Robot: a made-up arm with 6 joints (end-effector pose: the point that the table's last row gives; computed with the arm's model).
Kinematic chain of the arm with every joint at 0, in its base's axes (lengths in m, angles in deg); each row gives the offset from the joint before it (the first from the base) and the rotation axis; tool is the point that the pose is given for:
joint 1: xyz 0 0 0.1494 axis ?
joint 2: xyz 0 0.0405 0 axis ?
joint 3: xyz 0 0 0.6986 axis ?
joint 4: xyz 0 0 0.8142 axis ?
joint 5: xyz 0 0 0 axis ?
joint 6: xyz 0 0 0.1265 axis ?
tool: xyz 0 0 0
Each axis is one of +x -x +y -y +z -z.
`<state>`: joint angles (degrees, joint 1 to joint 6).
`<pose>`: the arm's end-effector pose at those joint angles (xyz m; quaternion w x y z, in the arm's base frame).
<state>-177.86 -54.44 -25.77 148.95 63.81 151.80</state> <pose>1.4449 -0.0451 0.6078 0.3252 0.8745 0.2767 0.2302</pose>
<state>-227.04 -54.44 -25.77 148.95 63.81 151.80</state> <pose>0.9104 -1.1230 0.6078 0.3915 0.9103 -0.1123 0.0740</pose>
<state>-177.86 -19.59 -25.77 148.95 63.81 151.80</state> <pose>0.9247 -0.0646 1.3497 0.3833 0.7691 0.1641 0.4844</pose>
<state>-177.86 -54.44 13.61 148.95 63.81 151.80</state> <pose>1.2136 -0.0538 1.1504 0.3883 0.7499 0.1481 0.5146</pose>
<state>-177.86 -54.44 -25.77 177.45 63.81 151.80</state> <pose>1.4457 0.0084 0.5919 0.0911 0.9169 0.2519 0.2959</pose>
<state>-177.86 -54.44 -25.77 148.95 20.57 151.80</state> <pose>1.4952 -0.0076 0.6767 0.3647 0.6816 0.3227 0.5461</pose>
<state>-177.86 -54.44 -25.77 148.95 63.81 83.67</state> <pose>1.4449 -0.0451 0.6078 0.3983 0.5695 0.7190 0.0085</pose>
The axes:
joint 1: +z
joint 2: +y
joint 3: +y
joint 4: +z
joint 5: +y
joint 6: +z

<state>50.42 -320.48 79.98 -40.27 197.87 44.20</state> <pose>0.6267 0.8611 0.3724 0.3969 -0.1987 -0.3526 0.8238</pose>
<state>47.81 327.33 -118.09 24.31 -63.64 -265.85</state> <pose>-0.4737 -0.5318 -0.0724 0.2385 0.5008 0.8014 0.2236</pose>
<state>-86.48 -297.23 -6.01 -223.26 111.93 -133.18</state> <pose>0.1953 -1.2061 0.9609 0.7627 -0.5406 0.1662 -0.3137</pose>
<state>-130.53 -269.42 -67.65 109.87 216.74 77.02</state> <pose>-0.6731 -0.7401 0.7888 0.2995 -0.6775 -0.6705 -0.0408</pose>
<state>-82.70 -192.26 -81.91 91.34 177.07 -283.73</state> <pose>0.1526 -0.8216 -0.4831 0.4338 -0.4217 -0.5983 -0.5255</pose>
